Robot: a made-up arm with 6 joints.
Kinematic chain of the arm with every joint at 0, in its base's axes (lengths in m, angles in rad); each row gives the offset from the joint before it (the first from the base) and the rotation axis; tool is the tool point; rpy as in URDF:
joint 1: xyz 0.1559 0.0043 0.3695 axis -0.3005 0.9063 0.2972
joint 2: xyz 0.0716 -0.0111 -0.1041 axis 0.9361 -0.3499 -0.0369
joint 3: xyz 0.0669 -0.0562 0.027 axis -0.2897 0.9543 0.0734
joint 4: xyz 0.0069 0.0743 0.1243 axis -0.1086 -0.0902 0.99
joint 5: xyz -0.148 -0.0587 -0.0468 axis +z
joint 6: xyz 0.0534 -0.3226 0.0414 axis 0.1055 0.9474 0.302
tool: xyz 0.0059 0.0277 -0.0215 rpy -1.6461 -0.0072 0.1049
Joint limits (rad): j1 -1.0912..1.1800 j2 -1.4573..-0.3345 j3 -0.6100..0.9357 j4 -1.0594..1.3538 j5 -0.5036..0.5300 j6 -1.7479..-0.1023
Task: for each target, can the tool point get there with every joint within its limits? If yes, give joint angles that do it. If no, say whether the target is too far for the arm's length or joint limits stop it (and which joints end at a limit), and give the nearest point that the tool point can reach.
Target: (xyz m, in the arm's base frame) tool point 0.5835 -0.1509 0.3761
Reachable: yes | joints -0.1741 -0.6856 0.5684 0.6655 0.4310 -0.8768
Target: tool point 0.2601 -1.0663 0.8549
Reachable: no: too far | nearest point 0.2849 -0.4459 0.6378 | short by 0.658 m
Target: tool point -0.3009 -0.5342 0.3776
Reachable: no: joint limits stop it (at a limit: joint 1, joint 2, joint 5, joint 6) | nearest point -0.0306 -0.3234 0.3972 | short by 0.343 m
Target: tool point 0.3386 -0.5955 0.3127
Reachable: no: joint limits stop it (at a limit: joint 2, joint 3, joint 5, joint 6) | nearest point 0.2595 -0.3770 0.4422 | short by 0.266 m
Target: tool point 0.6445 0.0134 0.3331
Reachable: yes | joints 0.1132 -0.8320 0.0471 1.0288 0.2815 -1.4988
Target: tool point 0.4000 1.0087 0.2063
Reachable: no: too far | nearest point 0.2626 0.4388 0.2979 | short by 0.593 m
